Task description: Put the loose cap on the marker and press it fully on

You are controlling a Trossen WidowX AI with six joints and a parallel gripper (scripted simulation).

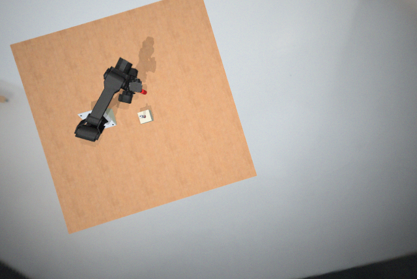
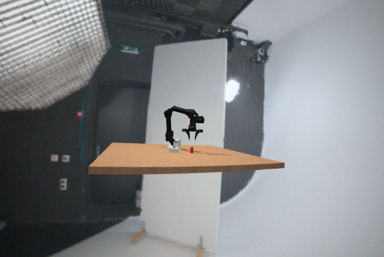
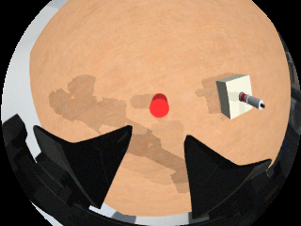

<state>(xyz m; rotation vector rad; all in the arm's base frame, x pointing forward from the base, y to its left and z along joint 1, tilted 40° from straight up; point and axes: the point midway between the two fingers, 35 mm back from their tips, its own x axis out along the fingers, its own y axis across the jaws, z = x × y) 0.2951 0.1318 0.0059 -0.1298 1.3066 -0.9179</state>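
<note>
My gripper tip is 90 mm above the red cap. From my gripper tip the other things lie so: holder block: 30 mm behind, 160 mm to the right, 100 mm below.
</note>
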